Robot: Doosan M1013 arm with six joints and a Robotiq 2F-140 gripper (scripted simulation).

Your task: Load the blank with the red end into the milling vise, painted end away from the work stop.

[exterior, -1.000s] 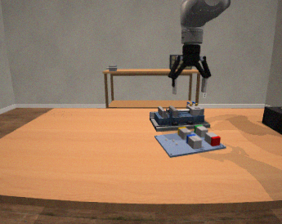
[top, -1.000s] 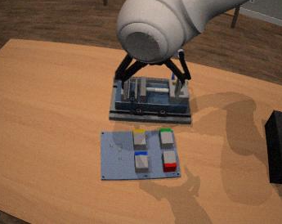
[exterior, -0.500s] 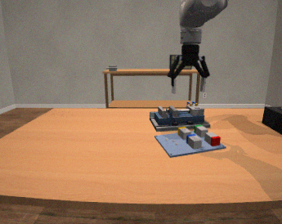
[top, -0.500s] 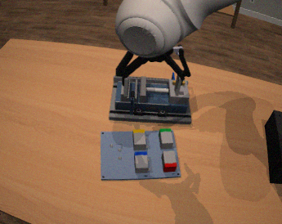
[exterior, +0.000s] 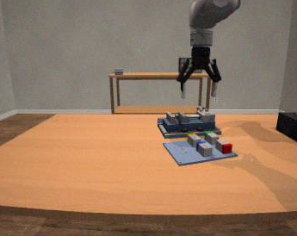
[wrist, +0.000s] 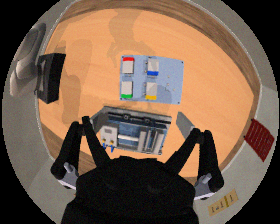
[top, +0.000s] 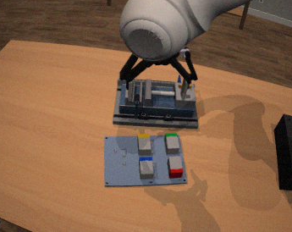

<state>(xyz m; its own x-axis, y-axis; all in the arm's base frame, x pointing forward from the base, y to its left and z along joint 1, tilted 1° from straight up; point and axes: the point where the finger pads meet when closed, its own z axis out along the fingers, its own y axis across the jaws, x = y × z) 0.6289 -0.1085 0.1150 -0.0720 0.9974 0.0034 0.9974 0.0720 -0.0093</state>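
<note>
Right now the yellow-ended blank is 20 mm ahead of my hand, 30 mm to the left of it and 190 mm below it. The rest, counted from my hand: green-ended blank 70 mm behind, 20 mm to the left, 190 mm below; fixed jaw 80 mm ahead, 160 mm to the right, 140 mm below; blue-ended blank 20 mm ahead, 120 mm to the left, 190 mm below.
</note>
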